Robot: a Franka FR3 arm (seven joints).
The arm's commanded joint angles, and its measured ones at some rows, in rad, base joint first. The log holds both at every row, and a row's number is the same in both.
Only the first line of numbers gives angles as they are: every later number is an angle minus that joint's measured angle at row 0.
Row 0, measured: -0.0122, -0.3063, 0.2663, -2.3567, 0.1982, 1.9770, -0.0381
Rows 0 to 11, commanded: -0.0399, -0.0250, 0.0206, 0.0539, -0.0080, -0.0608, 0.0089; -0.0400, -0.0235, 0.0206, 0.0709, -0.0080, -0.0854, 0.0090; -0.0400, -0.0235, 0.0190, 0.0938, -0.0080, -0.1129, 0.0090; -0.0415, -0.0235, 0.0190, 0.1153, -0.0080, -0.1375, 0.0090; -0.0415, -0.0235, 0.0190, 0.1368, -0.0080, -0.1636, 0.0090; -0.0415, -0.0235, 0.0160, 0.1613, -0.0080, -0.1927, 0.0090; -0.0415, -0.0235, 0.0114, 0.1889, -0.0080, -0.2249, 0.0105; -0.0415, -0.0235, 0.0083, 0.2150, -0.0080, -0.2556, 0.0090; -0.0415, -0.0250, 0.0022, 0.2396, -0.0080, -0.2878, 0.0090; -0.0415, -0.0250, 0.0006, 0.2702, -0.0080, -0.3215, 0.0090; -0.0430, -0.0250, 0.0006, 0.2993, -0.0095, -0.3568, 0.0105; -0.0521, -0.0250, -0.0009, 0.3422, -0.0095, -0.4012, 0.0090
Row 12, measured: -0.0263, -0.0238, -0.0061, 0.2550, -0.0001, -0.3042, 0.0006
